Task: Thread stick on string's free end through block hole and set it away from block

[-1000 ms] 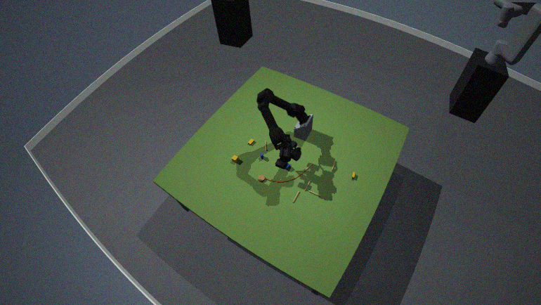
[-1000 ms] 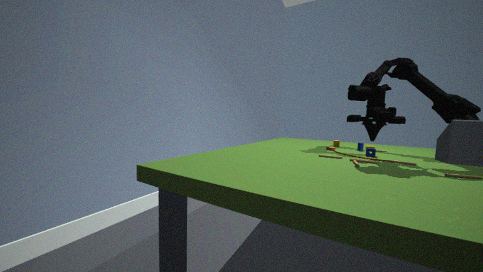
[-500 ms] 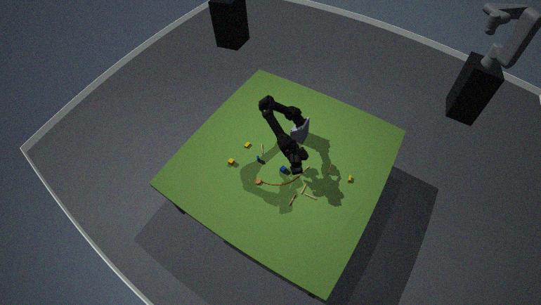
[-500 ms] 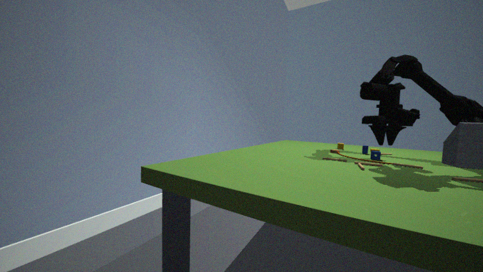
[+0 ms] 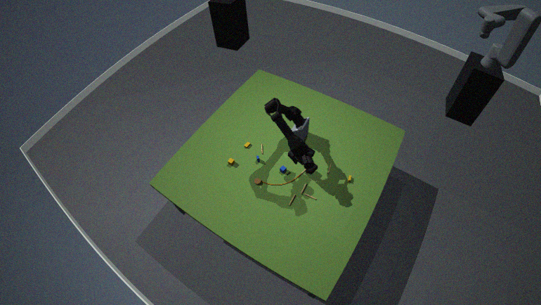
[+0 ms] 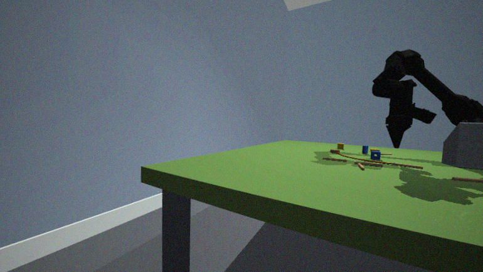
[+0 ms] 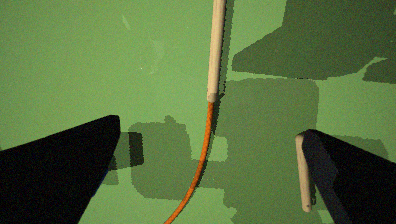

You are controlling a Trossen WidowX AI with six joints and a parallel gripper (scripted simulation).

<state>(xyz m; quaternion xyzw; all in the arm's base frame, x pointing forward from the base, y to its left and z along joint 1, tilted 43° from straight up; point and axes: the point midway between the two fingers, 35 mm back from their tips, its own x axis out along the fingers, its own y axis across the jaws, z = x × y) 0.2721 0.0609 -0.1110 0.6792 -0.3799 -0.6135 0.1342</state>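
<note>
The thin wooden stick lies 60 mm below my gripper tip, 10 mm to the left of it and 10 mm behind it. Also, from my gripper tip: round wooden button: 220 mm to the right, 160 mm ahead, 50 mm below.
</note>
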